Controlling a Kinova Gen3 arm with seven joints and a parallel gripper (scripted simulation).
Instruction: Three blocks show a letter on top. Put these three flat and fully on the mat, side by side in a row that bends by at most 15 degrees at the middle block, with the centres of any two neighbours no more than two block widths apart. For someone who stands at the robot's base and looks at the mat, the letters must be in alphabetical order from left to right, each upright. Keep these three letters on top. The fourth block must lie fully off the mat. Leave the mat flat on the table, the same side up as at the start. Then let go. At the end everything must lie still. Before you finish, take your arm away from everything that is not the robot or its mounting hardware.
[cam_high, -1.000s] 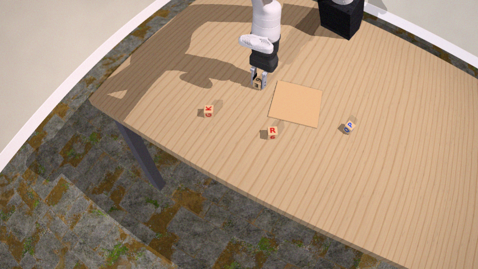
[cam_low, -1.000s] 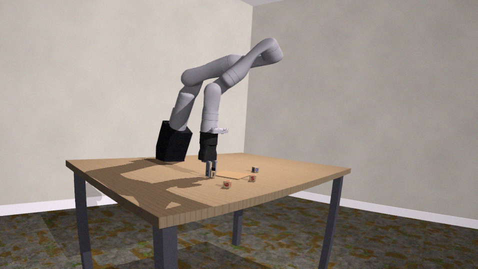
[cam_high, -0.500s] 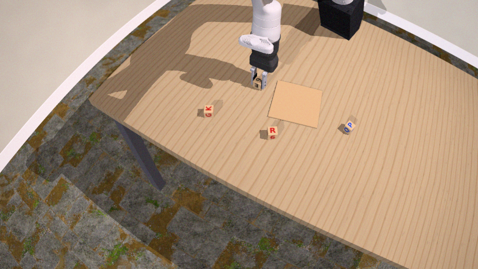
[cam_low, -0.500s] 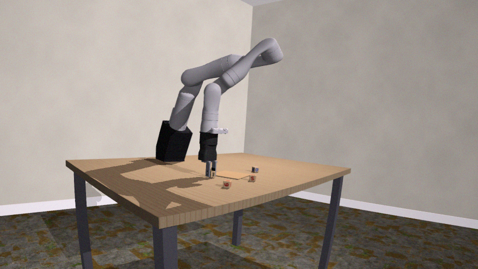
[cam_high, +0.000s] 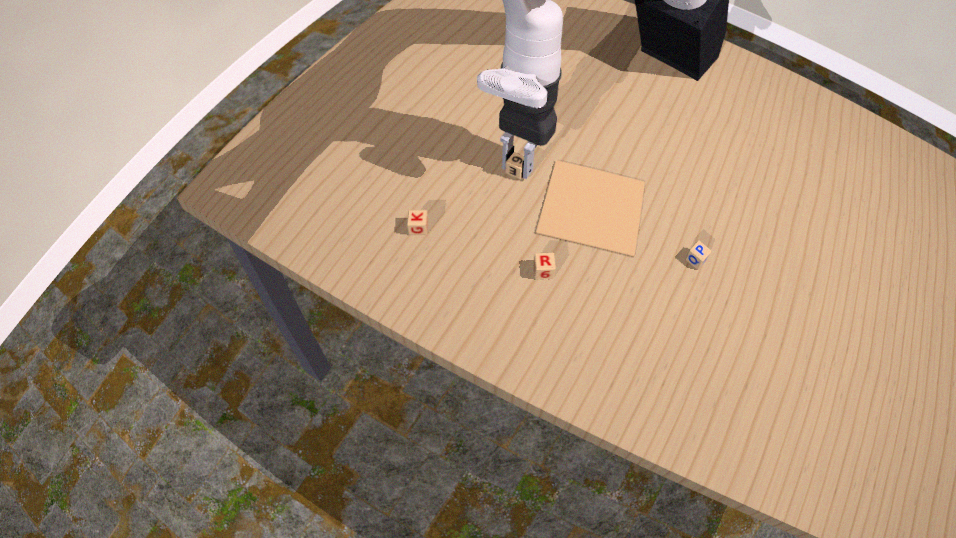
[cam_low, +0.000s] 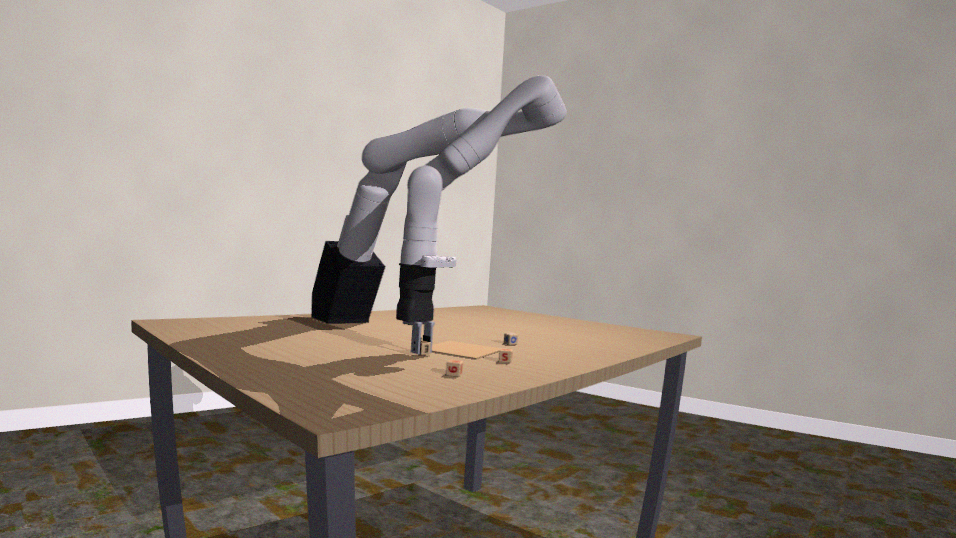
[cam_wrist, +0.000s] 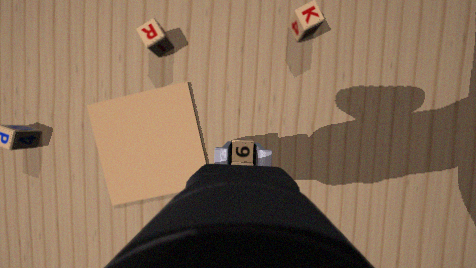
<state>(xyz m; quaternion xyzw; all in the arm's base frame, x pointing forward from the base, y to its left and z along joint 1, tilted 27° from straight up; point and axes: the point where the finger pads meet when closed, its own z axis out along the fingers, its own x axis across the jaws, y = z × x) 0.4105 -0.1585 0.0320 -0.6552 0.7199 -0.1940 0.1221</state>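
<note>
The block lies 1 cm below my hand. The rest, counted from my hand: tan mat: 2 cm ahead, 12 cm to the left, 2 cm below.
</note>
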